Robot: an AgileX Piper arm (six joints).
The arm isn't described. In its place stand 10 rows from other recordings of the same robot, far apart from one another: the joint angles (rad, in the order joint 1, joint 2, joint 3, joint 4, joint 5, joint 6), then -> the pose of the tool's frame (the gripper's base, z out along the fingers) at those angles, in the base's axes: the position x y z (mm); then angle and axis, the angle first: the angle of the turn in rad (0 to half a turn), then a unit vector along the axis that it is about.
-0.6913, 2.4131, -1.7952, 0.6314, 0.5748, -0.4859 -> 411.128 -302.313 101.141 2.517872 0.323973 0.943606 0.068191
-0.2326, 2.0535, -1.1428, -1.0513, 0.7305, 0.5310 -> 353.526 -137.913 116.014 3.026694 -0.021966 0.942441 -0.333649
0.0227, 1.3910, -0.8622, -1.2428, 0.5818, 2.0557 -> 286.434 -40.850 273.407 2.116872 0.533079 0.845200 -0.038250
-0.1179, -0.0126, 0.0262, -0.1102, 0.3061, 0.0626 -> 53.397 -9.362 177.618 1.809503 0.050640 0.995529 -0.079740
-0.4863, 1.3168, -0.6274, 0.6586, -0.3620, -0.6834 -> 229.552 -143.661 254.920 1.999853 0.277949 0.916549 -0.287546
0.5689, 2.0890, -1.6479, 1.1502, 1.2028, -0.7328 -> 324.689 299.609 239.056 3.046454 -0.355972 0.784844 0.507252
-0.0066, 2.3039, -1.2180, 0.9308, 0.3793, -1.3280 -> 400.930 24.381 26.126 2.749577 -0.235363 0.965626 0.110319
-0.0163, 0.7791, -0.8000, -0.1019, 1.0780, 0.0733 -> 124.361 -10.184 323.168 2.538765 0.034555 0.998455 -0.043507
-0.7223, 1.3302, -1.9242, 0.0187, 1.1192, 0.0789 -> 176.246 -153.258 542.867 2.066606 0.381925 0.905026 -0.187245
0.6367, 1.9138, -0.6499, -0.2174, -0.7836, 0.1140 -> 257.576 207.689 117.439 2.080531 -0.366848 0.893987 0.257312
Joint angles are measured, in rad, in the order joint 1, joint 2, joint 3, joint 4, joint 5, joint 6. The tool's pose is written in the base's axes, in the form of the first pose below.
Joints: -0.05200 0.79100 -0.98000 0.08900 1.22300 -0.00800
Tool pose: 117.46 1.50 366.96 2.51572 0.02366 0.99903 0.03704
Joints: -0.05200 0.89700 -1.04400 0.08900 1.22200 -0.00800
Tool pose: 142.99 0.17 371.72 2.55667 0.02464 0.99900 0.03737
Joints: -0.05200 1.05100 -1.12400 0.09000 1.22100 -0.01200
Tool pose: 181.80 -1.77 369.91 2.62943 0.02438 0.99898 0.03793
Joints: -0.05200 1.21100 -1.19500 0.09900 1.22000 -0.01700
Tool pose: 222.65 -3.13 358.08 2.71691 0.02453 0.99879 0.04271
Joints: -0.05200 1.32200 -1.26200 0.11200 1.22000 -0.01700
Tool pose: 251.68 -3.53 350.97 2.76054 0.02666 0.99841 0.04963
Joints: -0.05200 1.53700 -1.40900 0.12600 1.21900 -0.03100
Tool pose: 308.51 -5.31 332.33 2.82630 0.02292 0.99817 0.05598
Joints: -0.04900 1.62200 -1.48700 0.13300 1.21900 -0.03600
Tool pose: 331.97 -4.94 326.96 2.83295 0.01983 0.99804 0.05936
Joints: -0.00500 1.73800 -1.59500 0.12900 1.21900 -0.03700
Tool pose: 363.30 9.17 316.67 2.84360 -0.00278 0.99815 0.06069
